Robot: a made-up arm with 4 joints.
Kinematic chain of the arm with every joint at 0, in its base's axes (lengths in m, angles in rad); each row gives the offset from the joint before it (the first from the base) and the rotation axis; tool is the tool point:
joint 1: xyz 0 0 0.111 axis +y
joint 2: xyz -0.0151 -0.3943 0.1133 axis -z
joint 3: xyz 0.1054 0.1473 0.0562 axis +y
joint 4: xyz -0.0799 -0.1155 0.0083 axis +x
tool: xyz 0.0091 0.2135 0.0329
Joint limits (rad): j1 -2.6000..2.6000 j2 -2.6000..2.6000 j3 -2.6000..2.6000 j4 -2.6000..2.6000
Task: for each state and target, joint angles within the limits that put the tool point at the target. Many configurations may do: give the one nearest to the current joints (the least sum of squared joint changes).
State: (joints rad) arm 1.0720 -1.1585 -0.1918 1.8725
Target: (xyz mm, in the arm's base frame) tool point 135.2 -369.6 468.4
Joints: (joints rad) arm 0.5287 -1.0368 -0.1761 1.3138
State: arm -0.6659 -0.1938 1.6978 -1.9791
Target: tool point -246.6 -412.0 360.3
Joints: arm -0.7166 -0.1911 2.2347 -1.9469
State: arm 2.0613 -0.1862 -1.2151 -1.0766
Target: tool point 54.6 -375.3 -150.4
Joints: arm 1.4830 0.2750 -1.1991 -1.4297
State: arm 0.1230 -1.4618 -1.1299 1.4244
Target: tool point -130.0 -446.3 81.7
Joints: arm -0.5041 -1.3325 -1.8787 1.1093
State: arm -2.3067 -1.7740 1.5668 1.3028
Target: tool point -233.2 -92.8 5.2
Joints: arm -2.3113 -1.4338 1.5553 1.8177
